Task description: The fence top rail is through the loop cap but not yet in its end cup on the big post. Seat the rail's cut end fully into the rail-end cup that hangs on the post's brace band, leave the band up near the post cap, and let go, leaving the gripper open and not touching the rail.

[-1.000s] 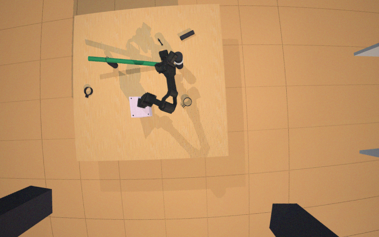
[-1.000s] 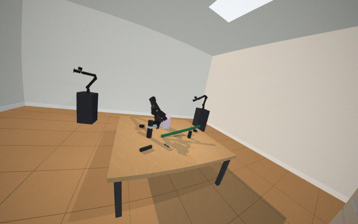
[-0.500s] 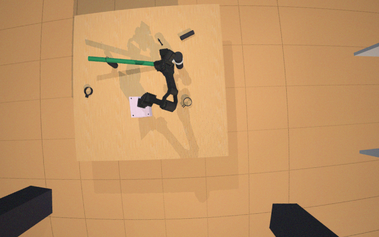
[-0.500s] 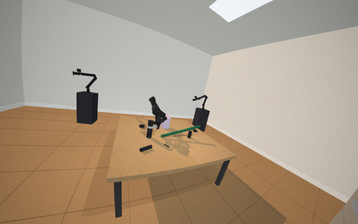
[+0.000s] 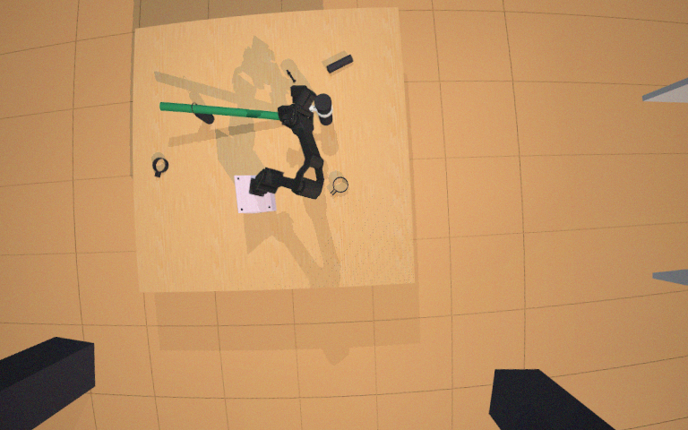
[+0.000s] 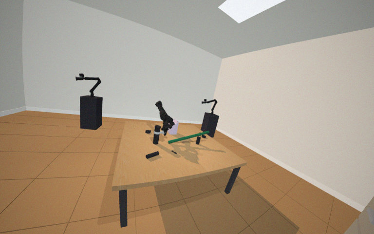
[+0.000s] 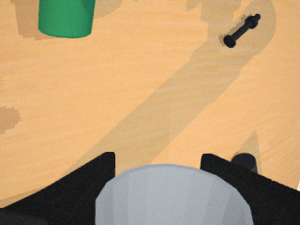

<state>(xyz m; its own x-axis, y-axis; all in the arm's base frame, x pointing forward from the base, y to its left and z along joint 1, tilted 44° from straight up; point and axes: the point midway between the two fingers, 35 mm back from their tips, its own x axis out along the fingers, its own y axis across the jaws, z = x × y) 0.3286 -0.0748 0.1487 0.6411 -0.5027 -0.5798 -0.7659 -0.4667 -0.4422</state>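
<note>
Now: gripper tip 3 cm to the left of the white rail-end cup, 3 cm below it and 2 cm past it. The rest, counted from my gripper tip: black cylinder 25 cm ahead, 14 cm to the right, 9 cm below; then small dark line post 45 cm to the left, 4 cm behind; then small black bolt 18 cm ahead, 10 cm below, 8 cm to the left.
</note>
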